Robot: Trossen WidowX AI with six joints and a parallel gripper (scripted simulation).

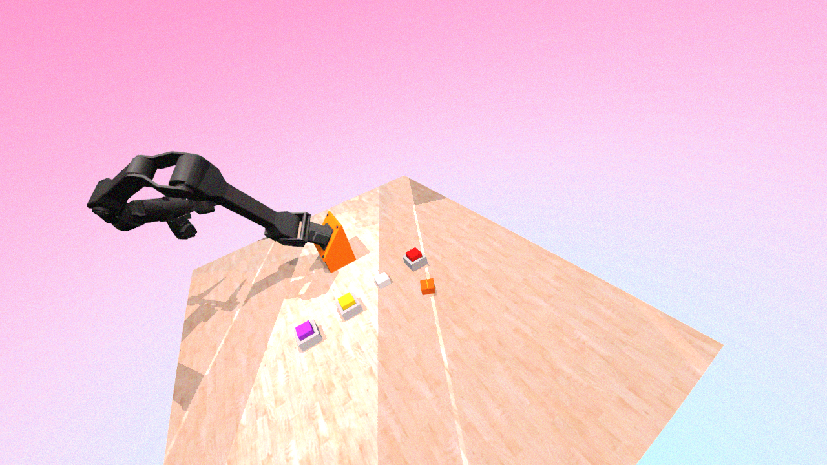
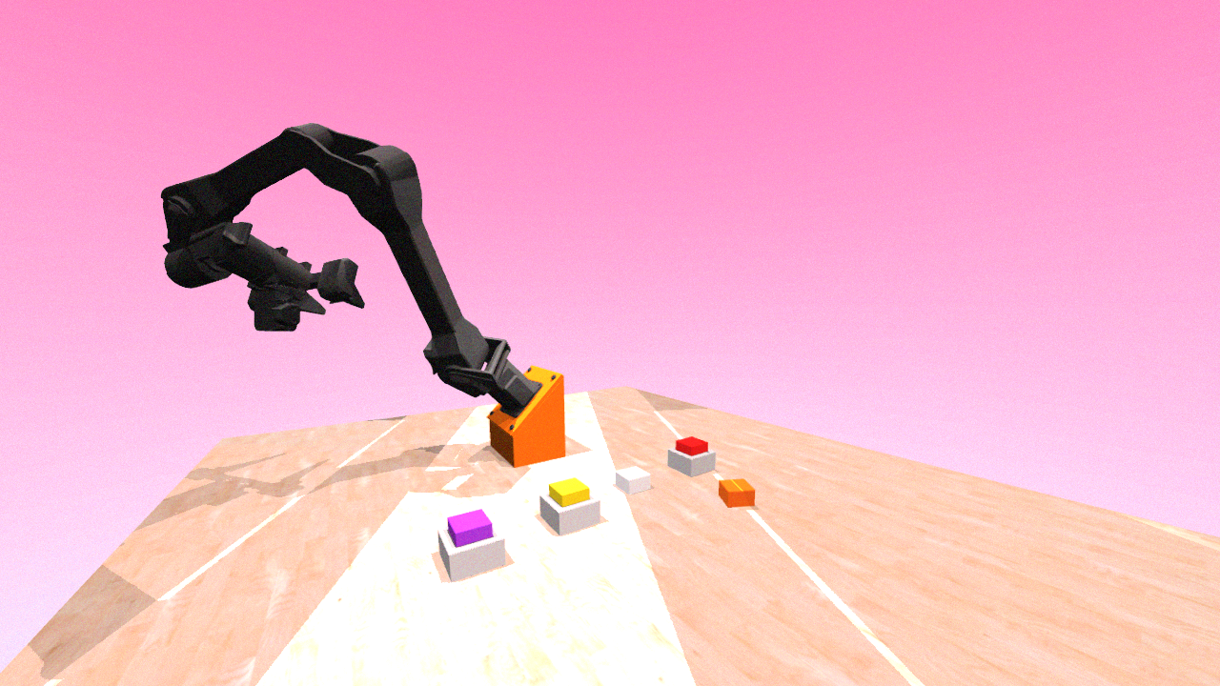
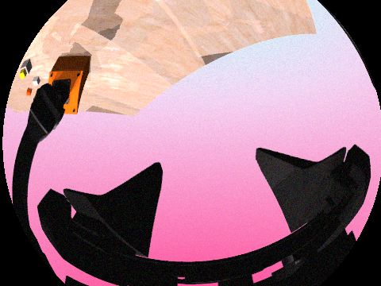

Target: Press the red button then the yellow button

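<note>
Now: the purple button 46 cm ahead of my gripper tip, 7 cm to the left of it and 20 cm below it. Also, from my gripper tip: yellow button (45 cm ahead, 18 cm to the left, 20 cm below); white block (43 cm ahead, 29 cm to the left, 22 cm below); red button (43 cm ahead, 39 cm to the left, 20 cm below).
</note>
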